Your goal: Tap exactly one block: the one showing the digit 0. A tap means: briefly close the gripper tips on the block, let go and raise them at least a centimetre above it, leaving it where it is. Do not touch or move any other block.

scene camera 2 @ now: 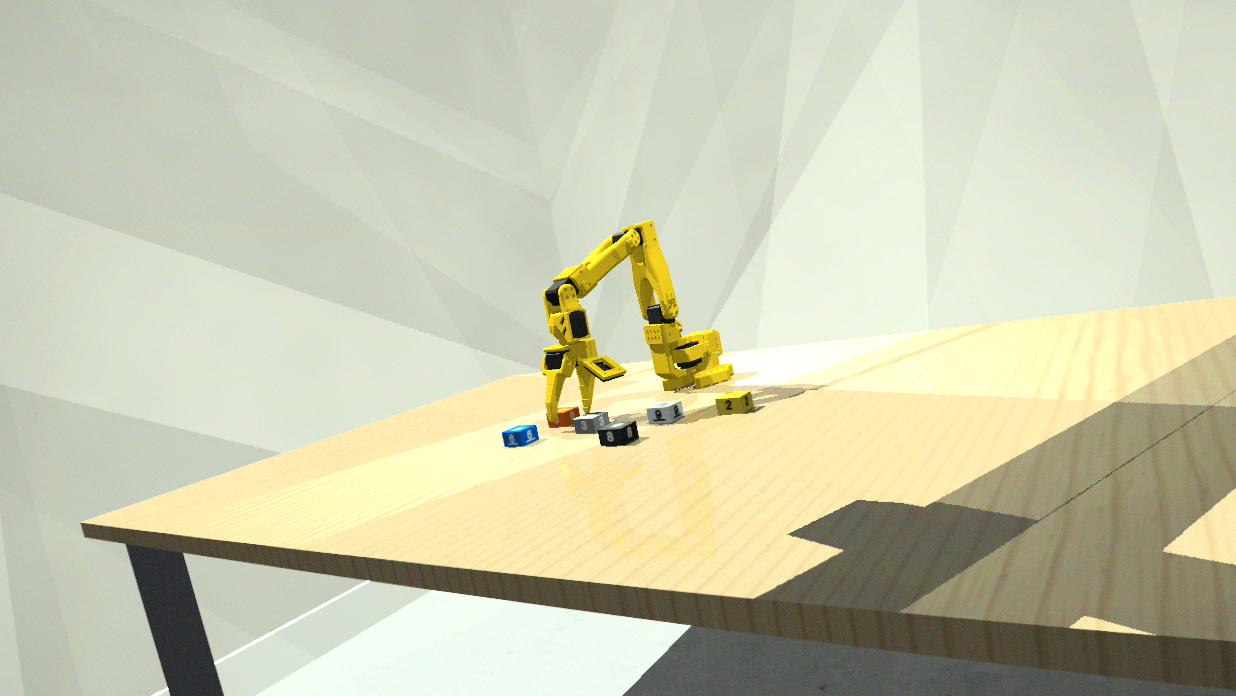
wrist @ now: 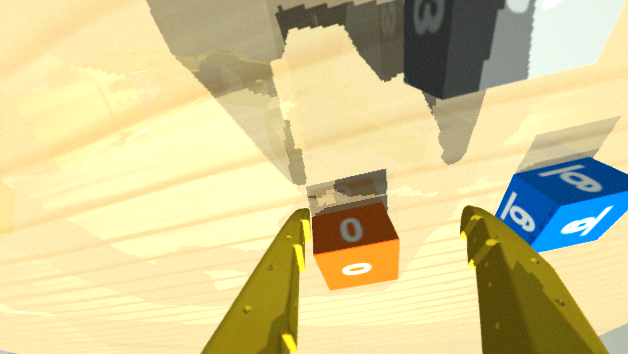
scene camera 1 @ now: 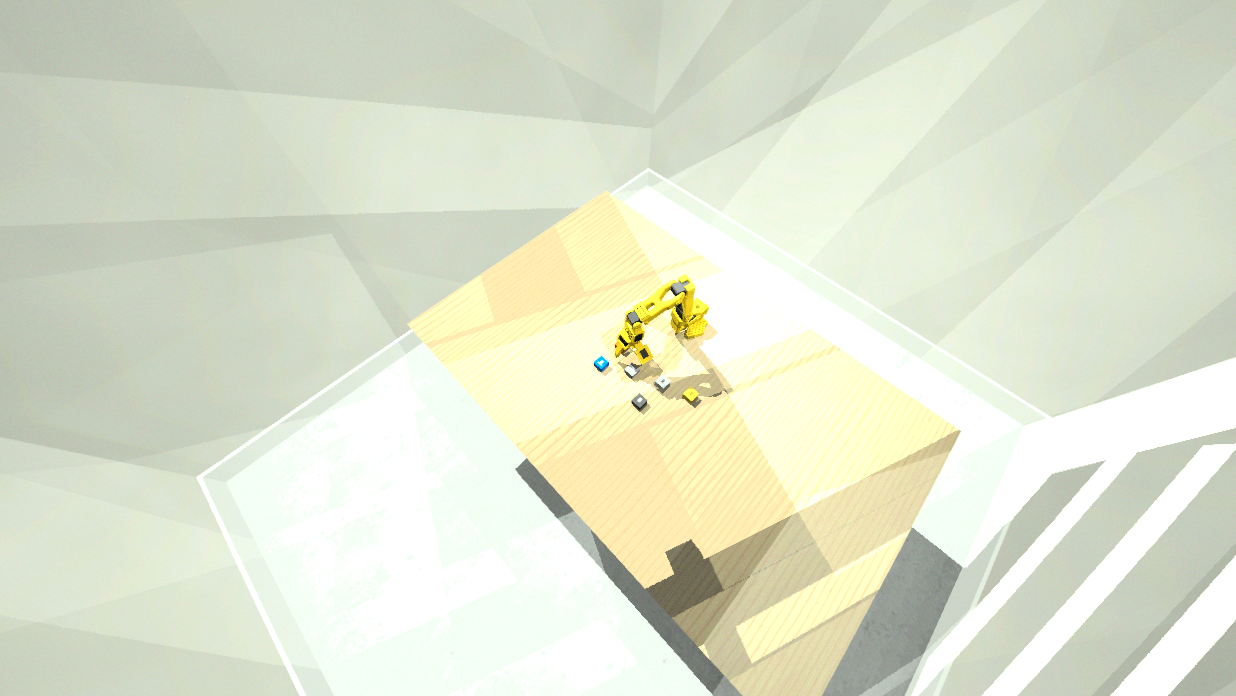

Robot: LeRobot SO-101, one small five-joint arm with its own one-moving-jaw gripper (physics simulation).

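Observation:
The orange block showing the digit 0 (wrist: 356,255) (scene camera 2: 568,418) sits on the table. In the wrist view it lies in the V-shaped gap between the jaws, close beside the left jaw, with a wider gap to the right jaw. My gripper (wrist: 387,212) (scene camera 2: 570,415) is open, its tips low around the block in scene camera 2, and the jaws do not press on it. In scene camera 1 the orange block does not show clearly; the arm's end (scene camera 1: 625,354) is over that spot.
A blue block (scene camera 1: 601,363) (scene camera 2: 519,435) (wrist: 550,192) lies just beyond the right jaw in the wrist view. A grey block with 3 (scene camera 1: 632,370) (scene camera 2: 590,422) (wrist: 465,50) is close by. Black (scene camera 1: 639,402) (scene camera 2: 617,434), white (scene camera 1: 662,383) (scene camera 2: 665,412) and yellow (scene camera 1: 691,395) (scene camera 2: 734,402) blocks lie farther off.

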